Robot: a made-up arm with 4 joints.
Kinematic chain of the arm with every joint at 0, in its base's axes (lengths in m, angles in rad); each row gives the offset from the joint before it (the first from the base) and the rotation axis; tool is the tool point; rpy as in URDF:
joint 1: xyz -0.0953 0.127 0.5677 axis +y
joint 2: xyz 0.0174 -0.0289 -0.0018 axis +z
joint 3: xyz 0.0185 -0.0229 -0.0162 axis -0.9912 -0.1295 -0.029
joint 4: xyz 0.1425 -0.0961 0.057 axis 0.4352 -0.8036 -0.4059
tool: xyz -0.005 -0.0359 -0.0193 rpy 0 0 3.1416
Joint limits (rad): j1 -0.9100..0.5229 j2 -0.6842..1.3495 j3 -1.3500..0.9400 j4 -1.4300..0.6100
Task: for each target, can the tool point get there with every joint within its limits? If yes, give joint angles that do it. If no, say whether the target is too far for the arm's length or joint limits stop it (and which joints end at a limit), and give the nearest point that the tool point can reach.
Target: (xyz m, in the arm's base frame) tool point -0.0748 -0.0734 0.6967
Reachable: yes | joints -0.5918 -0.5282 0.5843 0.0178
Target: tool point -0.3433 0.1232 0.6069
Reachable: no: joint limits stop it (at a limit: joint 1, joint 2, joint 3) | nearest point -0.1466 0.2345 0.7359 | short by 0.260 m
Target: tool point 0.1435 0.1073 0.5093
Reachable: yes | joints -0.2984 0.6878 -1.0515 -0.2905
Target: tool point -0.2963 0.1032 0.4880
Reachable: no: joint limits stop it (at a limit: joint 1, joint 2, joint 3) | nearest point -0.0952 -0.0533 0.3920 | short by 0.272 m
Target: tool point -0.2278 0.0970 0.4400
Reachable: no: joint limits stop it (at a limit: joint 1, joint 2, joint 3) | nearest point -0.0927 -0.0505 0.3917 | short by 0.206 m
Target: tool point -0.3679 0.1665 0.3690
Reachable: no: too far | nearest point -0.0740 0.2345 0.3852 | short by 0.302 m
